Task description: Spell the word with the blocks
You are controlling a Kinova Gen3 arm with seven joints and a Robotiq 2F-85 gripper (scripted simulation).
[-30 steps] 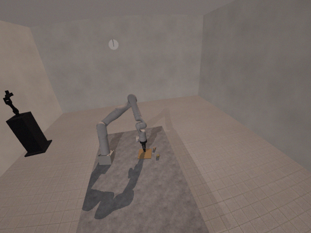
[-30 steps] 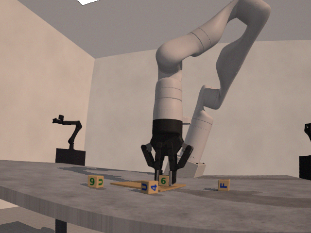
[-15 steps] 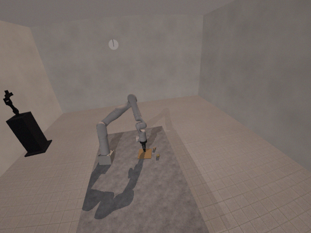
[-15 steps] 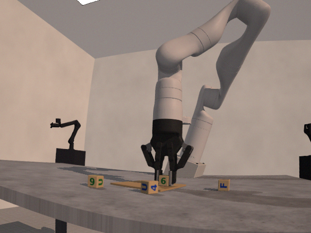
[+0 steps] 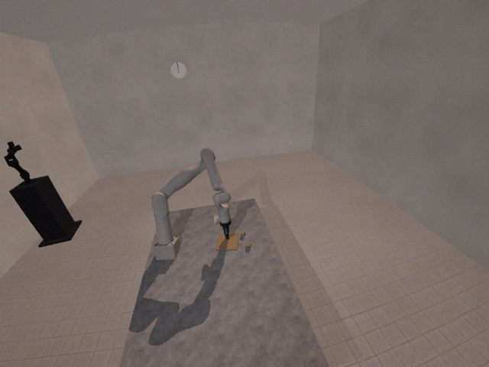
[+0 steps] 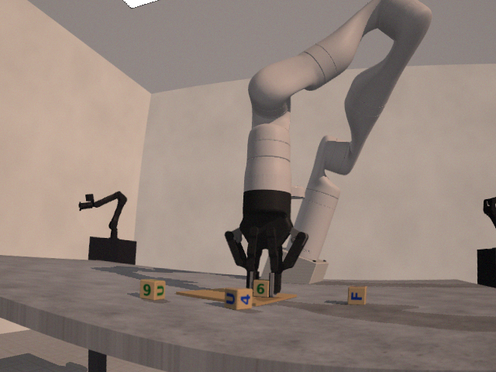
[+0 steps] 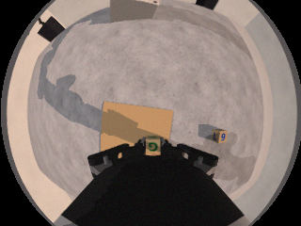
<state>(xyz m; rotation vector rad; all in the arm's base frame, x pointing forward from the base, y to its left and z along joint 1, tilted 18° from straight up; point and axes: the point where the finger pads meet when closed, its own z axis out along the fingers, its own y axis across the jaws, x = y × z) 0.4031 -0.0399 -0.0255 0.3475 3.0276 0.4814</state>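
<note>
Right now my hand is 10 mm past the mat, 40 mm to the left of it and 20 mm above it. Round my hand: E block 110 mm ahead, 130 mm to the right, 10 mm below; then F block 20 mm ahead, 140 mm to the left, 10 mm below.
</note>
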